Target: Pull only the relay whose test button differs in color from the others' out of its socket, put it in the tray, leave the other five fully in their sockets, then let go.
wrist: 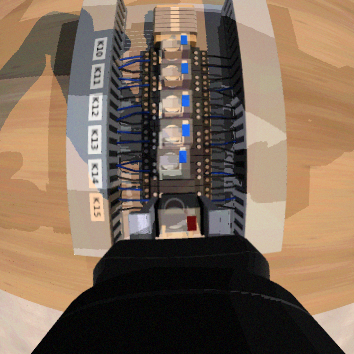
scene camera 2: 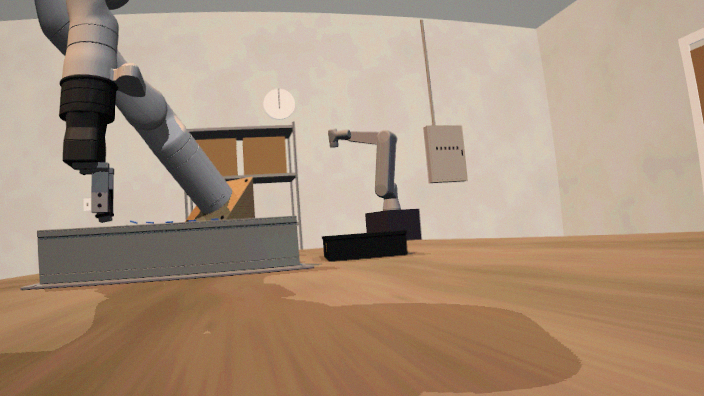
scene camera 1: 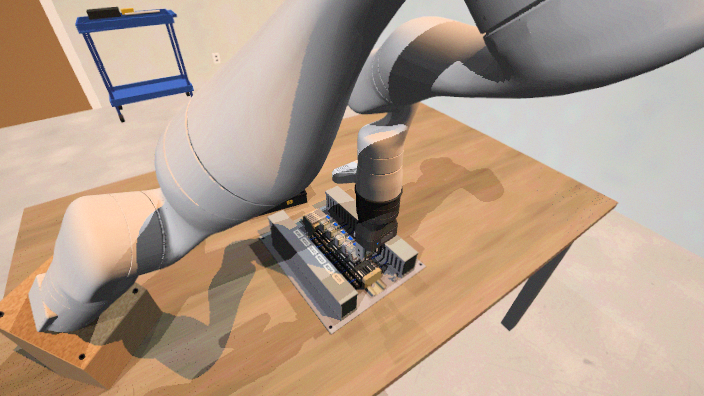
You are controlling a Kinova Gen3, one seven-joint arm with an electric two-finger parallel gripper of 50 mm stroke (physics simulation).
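Where they show: gripper, fingertip midpoint: (wrist: 178, 210) (scene camera 2: 102, 213) (scene camera 1: 366, 252); arm's base, link origin: (scene camera 2: 216, 200) (scene camera 1: 70, 302).
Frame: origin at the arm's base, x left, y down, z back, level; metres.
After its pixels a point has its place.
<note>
The relay with the dark red test button (wrist: 191, 223) {x -0.276, y 0.022, z -0.438 m} is between the two fingers of my gripper (wrist: 178, 210) {x -0.272, y 0.055, z -0.430 m} (scene camera 2: 103, 216) {x -0.272, y 0.055, z -0.430 m}, which is shut on it. In the scene camera 2 view the fingertips are above the top edge of the grey duct, so the relay is raised; its lower end is hardly visible. Its socket by label K15 is hidden under the gripper. Five clear relays with blue buttons, such as the nearest one (wrist: 171, 163) {x -0.236, y 0.068, z -0.434 m} and the farthest one (wrist: 172, 45) {x -0.130, y 0.072, z -0.460 m}, sit in the row at K10 to K14. The black tray (scene camera 1: 295, 201) {x 0.028, y 0.125, z -0.502 m} (scene camera 2: 367, 246) {x 0.063, y 0.123, z -0.556 m} stands beyond the panel, mostly hidden by the arm in scene camera 1.
A labelled grey wiring duct (scene camera 1: 283, 226) {x -0.063, y 0.077, z -0.385 m} (wrist: 87, 227) {x -0.275, y 0.077, z -0.341 m} and a second duct (scene camera 1: 403, 248) {x -0.316, y 0.077, z -0.509 m} (wrist: 265, 210) {x -0.299, y 0.077, z -0.509 m} flank the relay row. Blue wires run from the sockets into them. Beige terminal blocks (wrist: 175, 19) {x -0.084, y 0.093, z -0.474 m} stand at the row's far end. The arm's upper links hang over the tray side.
</note>
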